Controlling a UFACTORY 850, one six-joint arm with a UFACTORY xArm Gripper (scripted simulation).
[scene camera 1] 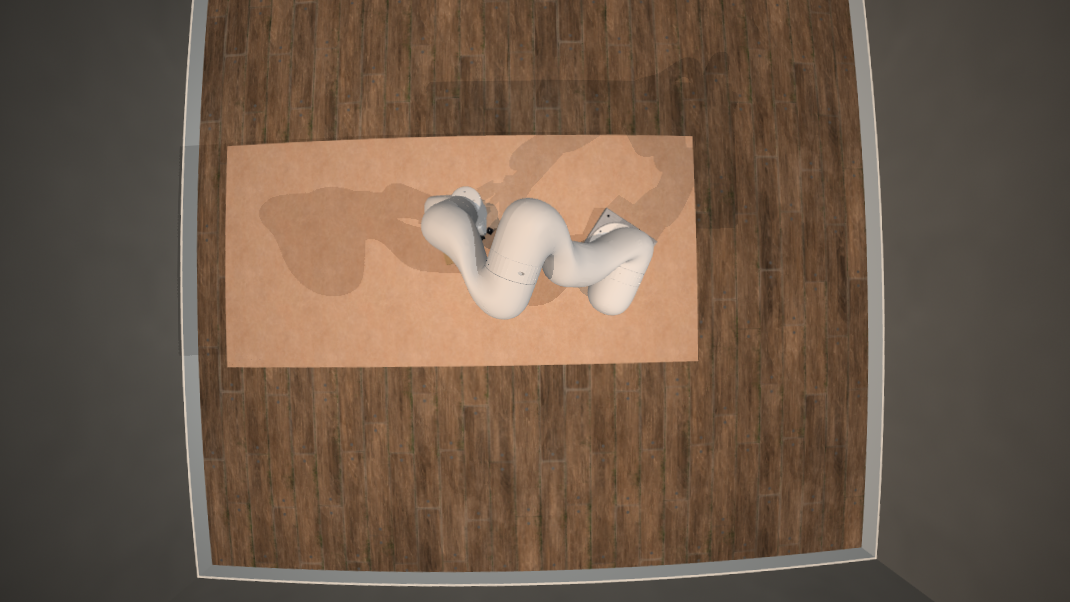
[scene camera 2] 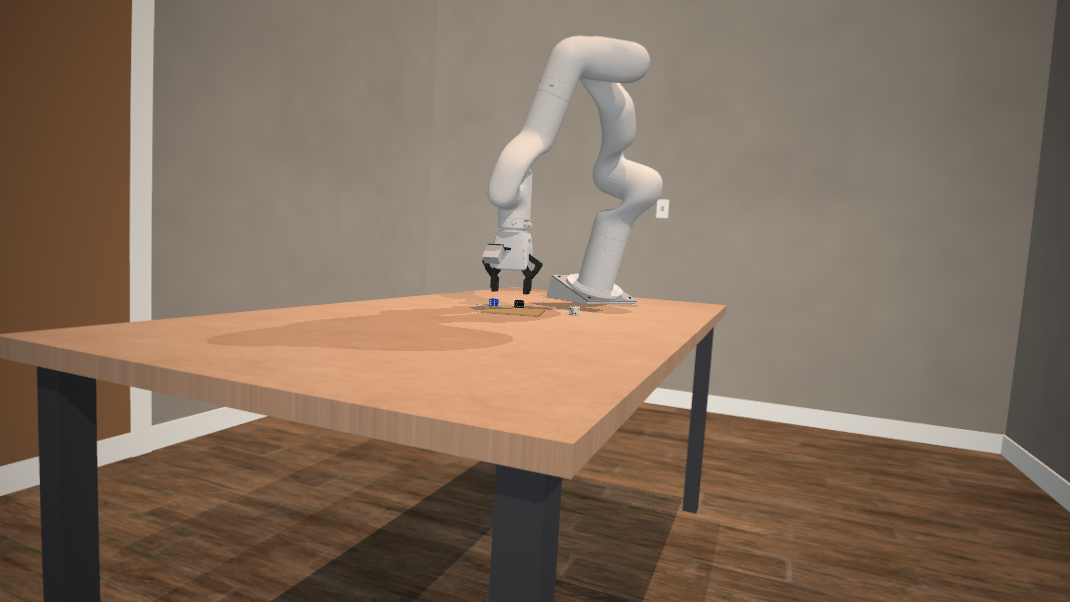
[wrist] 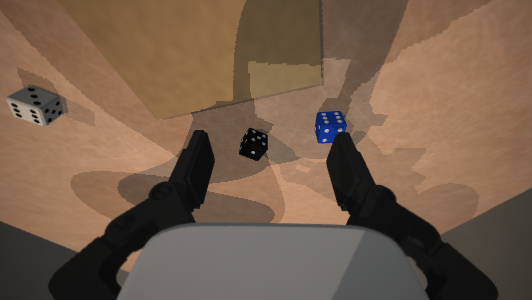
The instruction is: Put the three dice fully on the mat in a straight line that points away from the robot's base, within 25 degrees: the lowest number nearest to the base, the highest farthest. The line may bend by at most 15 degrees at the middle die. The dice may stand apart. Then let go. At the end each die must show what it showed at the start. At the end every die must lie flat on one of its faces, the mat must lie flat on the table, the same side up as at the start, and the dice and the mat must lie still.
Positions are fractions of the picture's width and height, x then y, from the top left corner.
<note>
I see my gripper (wrist: 0.51,0.49), a blue die (wrist: 0.62,0.41) and a mat (wrist: 0.33,0.21).
</note>
